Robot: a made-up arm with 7 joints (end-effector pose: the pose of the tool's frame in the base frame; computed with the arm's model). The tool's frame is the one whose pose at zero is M. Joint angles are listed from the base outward.
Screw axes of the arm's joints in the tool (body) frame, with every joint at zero. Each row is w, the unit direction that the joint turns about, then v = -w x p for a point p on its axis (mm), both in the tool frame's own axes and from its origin. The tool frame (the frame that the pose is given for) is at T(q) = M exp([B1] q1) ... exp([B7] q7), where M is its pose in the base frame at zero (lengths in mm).
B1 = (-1, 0, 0, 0, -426, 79.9)
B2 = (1, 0, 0, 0, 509.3, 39.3)
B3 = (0, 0, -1, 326.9, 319.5, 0)
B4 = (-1, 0, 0, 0, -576.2, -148.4)
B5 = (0, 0, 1, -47.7, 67.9, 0)
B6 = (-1, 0, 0, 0, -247.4, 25.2)
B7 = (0, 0, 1, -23.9, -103.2, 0)
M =
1 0 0 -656.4
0 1 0 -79.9
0 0 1 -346.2
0 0 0 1
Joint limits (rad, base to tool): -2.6..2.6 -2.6..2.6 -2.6..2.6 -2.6..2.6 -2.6..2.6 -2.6..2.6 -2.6..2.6
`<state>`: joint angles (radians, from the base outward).
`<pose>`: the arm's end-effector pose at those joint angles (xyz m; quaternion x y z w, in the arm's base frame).
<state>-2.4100 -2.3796 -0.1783 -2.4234 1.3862 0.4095 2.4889</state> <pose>-0.5835 -0.0366 0.5855 -0.3151 -0.8560 0.4097 0.0059</pose>
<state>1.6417 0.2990 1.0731 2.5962 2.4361 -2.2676 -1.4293</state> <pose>-0.5923 0.3158 -0.1019 -0.2254 -0.1230 0.7966 0.5473</pose>
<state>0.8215 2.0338 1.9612 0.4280 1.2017 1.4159 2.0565</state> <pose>-0.0231 0.0906 -0.1078 0.2998 0.2858 0.8320 0.3691</pose>
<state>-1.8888 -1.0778 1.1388 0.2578 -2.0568 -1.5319 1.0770</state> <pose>-0.4676 0.0906 -0.4282 -0.2663 -0.3103 -0.7300 0.5476</pose>
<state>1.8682 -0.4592 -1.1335 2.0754 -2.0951 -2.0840 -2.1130</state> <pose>-0.5770 0.7127 0.2585 -0.2882 0.1427 0.0160 0.9468</pose>
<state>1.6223 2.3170 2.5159 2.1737 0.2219 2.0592 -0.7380</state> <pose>-0.1425 -0.1694 0.2846 -0.4514 0.4508 0.7043 0.3116</pose>
